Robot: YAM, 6 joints.
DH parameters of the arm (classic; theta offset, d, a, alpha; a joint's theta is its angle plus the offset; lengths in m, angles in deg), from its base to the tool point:
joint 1: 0 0.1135 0.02 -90
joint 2: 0 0 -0.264 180
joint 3: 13.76 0 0.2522 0
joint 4: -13.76 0 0.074 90
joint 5: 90 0 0 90
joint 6: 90 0.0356 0 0
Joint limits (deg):
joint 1: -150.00..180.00
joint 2: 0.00..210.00
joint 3: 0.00..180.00
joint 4: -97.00..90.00
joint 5: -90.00..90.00
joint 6: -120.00..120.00
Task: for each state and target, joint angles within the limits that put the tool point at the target. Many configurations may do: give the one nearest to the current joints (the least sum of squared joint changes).
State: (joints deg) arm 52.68 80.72 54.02 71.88 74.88 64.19
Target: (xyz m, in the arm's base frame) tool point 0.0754 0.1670 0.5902
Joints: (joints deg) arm 75.83 76.23 93.89 67.18 64.79 64.19
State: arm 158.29 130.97 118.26 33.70 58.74 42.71
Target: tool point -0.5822 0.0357 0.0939
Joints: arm 179.34 156.54 116.89 30.77 54.56 42.71
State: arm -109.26 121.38 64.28 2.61 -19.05 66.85
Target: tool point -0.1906 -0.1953 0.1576
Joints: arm -136.57 85.00 40.70 -12.88 -17.65 66.85
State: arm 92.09 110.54 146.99 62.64 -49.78 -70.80
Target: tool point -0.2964 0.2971 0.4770
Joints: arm 130.72 117.65 113.49 76.81 -60.08 -70.80
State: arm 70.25 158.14 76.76 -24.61 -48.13 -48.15
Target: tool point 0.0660 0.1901 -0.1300
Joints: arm 63.42 162.81 58.37 -30.70 -46.98 -48.15
